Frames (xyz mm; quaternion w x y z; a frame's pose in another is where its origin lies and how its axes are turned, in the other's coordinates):
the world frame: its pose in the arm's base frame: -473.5 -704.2 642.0 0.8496 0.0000 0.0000 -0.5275
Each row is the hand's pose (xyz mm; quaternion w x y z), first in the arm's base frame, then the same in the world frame.
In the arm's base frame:
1: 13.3 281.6 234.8 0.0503 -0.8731 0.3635 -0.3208
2: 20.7 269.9 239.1 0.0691 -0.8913 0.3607 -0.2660
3: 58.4 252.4 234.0 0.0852 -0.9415 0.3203 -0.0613
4: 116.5 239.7 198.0 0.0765 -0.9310 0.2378 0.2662
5: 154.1 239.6 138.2 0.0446 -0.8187 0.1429 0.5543
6: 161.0 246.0 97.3 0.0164 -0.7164 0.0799 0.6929
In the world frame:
1: -667.6 873.5 -407.2 0.2120 -0.9336 -0.1517 -0.2460
2: -653.9 875.0 -402.9 0.1990 -0.9475 -0.1637 -0.1895
3: -621.4 901.0 -408.0 0.1047 -0.9688 -0.2245 -0.0071
4: -584.3 947.4 -444.0 0.0754 0.9164 0.2891 -0.2665
5: -567.5 981.1 -503.8 0.2545 0.7709 0.3105 -0.4945
6: -570.2 990.1 -544.7 0.3516 0.6508 0.3100 -0.5973

